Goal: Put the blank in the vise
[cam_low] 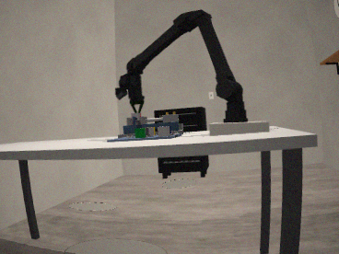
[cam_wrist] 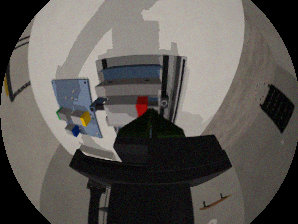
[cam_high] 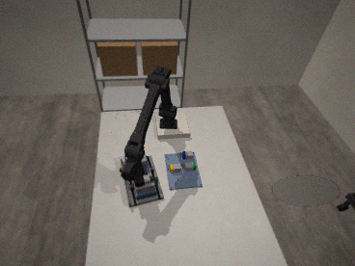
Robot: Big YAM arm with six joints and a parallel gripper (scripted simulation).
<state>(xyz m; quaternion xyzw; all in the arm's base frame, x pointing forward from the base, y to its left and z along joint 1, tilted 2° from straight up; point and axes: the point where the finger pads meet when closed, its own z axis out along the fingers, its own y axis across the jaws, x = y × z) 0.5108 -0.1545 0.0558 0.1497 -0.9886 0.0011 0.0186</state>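
The red-ended blank lies 3 cm to the left of my hand, 1 cm below it and 1 cm behind it. The rest, counted from my hand: yellow-ended blank: 20 cm to the left, 15 cm behind, 9 cm below; then green-ended blank: 29 cm to the left, 17 cm behind, 9 cm below; then blue plate: 25 cm to the left, 16 cm behind, 11 cm below.
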